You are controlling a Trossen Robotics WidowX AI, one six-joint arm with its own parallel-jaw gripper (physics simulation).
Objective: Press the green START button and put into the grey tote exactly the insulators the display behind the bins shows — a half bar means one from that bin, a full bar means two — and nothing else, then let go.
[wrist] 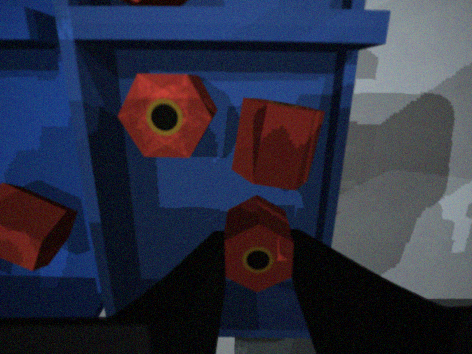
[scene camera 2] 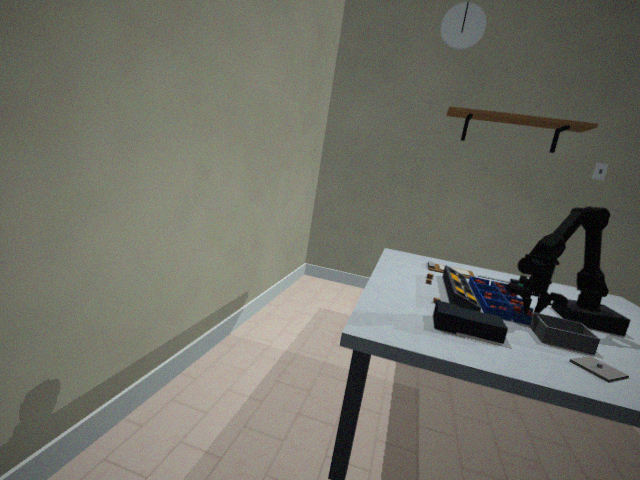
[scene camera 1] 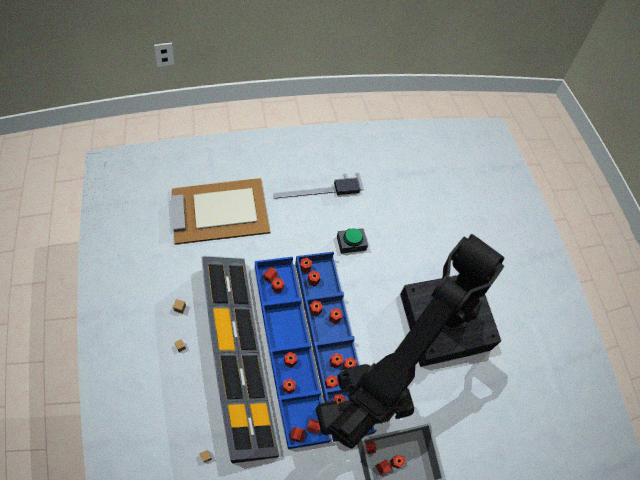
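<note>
My gripper (scene camera 1: 345,419) (scene camera 2: 535,305) (wrist: 256,241) is low in the nearest bin of the right-hand blue row. It is shut on a red insulator (wrist: 257,214), with a fingertip against each side. Scene camera 1 does not show this insulator under the gripper. Two more insulators lie in that bin, one upright (wrist: 167,140) and one on its side (wrist: 280,145). The display (scene camera 1: 258,456) shows one full bar and two half bars; its other bars are dark. The grey tote (scene camera 1: 437,454) (scene camera 2: 566,341) holds three insulators. The green START button (scene camera 1: 353,236) stands beyond the bins.
Two rows of blue bins (scene camera 1: 285,326) stand between the display and the arm base (scene camera 1: 485,335). Other bins hold red insulators. A long black box (scene camera 2: 467,322) stands near the display. A clipboard (scene camera 1: 224,207), a caliper-like tool (scene camera 1: 346,186) and small wooden cubes lie around.
</note>
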